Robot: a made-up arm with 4 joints. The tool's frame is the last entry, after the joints.
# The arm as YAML. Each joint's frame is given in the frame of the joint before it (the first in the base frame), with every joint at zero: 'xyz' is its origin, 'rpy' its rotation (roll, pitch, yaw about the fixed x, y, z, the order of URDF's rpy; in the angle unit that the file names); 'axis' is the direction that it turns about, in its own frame. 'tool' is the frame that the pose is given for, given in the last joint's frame.
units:
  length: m
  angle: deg
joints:
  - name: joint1
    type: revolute
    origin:
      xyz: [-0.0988, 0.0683, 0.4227]
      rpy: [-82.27, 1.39, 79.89]
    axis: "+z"
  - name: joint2
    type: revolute
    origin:
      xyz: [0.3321, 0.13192, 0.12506]
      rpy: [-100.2, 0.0, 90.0]
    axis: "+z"
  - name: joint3
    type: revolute
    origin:
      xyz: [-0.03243, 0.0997, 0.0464]
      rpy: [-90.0, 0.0, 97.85]
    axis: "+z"
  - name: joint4
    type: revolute
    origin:
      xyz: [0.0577, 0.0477, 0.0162]
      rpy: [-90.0, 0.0, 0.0]
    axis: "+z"
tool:
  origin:
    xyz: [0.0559, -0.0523, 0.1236]
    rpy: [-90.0, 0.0, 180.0]
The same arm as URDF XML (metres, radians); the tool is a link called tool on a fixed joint. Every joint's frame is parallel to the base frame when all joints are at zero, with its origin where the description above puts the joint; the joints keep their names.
<robot name="arm">
<link name="base"/>
<link name="link1"/>
<link name="link2"/>
<link name="link3"/>
<link name="link4"/>
<link name="tool"/>
<joint name="joint1" type="continuous"><parent link="base"/><child link="link1"/><origin xyz="-0.0988 0.0683 0.4227"/><axis xyz="-0.974944 0.17719 0.134492"/></joint>
<joint name="joint2" type="continuous"><parent link="link1"/><child link="link2"/><origin xyz="-0.0817 0.349 -0.1219"/><axis xyz="-0.0001 -1 0.0001"/></joint>
<joint name="joint3" type="continuous"><parent link="link2"/><child link="link3"/><origin xyz="0.1032 -0.0464 0.0185"/><axis xyz="0.0001 0.0001 1"/></joint>
<joint name="joint4" type="continuous"><parent link="link3"/><child link="link4"/><origin xyz="0.0577 0.0477 0.0162"/><axis xyz="0.0001 1 -0.0001"/></joint>
<joint name="tool_fixed" type="fixed"><parent link="link4"/><child link="tool"/><origin xyz="0.0559 0.1236 0.0523" rpy="0.0001 -0.0001 3.1415"/></joint>
</robot>

